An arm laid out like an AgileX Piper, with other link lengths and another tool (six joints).
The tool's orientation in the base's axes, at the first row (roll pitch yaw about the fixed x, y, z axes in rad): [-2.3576, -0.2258, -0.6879]
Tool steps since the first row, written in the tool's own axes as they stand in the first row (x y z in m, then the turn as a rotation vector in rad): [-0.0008, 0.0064, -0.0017, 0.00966, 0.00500, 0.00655]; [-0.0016, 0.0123, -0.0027, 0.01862, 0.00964, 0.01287]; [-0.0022, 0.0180, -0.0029, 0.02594, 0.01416, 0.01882]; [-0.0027, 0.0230, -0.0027, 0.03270, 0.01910, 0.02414]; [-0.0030, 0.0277, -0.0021, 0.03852, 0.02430, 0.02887]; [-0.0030, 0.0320, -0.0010, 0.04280, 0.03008, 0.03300]
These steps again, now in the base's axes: [-0.0037, -0.0044, -0.0034, 0.00938, -0.00630, -0.00580]; [-0.0068, -0.0082, -0.0070, 0.01821, -0.01204, -0.01135]; [-0.0092, -0.0116, -0.0109, 0.02564, -0.01685, -0.01693]; [-0.0111, -0.0144, -0.0146, 0.03215, -0.02186, -0.02248]; [-0.0125, -0.0170, -0.0183, 0.03753, -0.02673, -0.02802]; [-0.0133, -0.0193, -0.0220, 0.04121, -0.03128, -0.03389]
